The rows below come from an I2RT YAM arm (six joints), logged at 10 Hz.
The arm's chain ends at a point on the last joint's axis. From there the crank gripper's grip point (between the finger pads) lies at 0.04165 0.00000 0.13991 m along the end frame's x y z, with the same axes.
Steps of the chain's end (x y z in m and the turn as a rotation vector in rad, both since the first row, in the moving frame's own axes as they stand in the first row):
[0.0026, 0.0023, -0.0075, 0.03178, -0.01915, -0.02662]
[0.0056, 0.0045, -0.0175, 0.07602, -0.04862, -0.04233]
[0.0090, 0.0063, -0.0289, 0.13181, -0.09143, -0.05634]
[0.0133, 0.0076, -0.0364, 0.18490, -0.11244, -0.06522]
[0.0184, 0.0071, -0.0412, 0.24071, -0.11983, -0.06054]
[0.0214, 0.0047, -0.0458, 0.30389, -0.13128, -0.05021]
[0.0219, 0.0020, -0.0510, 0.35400, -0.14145, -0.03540]
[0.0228, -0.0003, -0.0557, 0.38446, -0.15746, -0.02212]
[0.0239, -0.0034, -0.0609, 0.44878, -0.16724, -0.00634]
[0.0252, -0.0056, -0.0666, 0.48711, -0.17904, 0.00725]
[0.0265, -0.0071, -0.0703, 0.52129, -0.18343, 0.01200]
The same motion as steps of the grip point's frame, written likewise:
[-0.0002, -0.0032, -0.0068, 0.03178, -0.01915, -0.02662]
[-0.0015, -0.0078, -0.0161, 0.07602, -0.04862, -0.04233]
[-0.0045, -0.0143, -0.0271, 0.13181, -0.09143, -0.05634]
[-0.0035, -0.0207, -0.0353, 0.18490, -0.11244, -0.06522]
[0.0005, -0.0287, -0.0416, 0.24071, -0.11983, -0.06054]
[0.0019, -0.0394, -0.0483, 0.30389, -0.13128, -0.05021]
[0.0013, -0.0484, -0.0556, 0.35400, -0.14145, -0.03540]
[0.0003, -0.0544, -0.0614, 0.38446, -0.15746, -0.02212]
[0.0006, -0.0655, -0.0700, 0.44878, -0.16724, -0.00634]
[0.0008, -0.0723, -0.0778, 0.48711, -0.17904, 0.00725]
[0.0019, -0.0780, -0.0837, 0.52129, -0.18343, 0.01200]

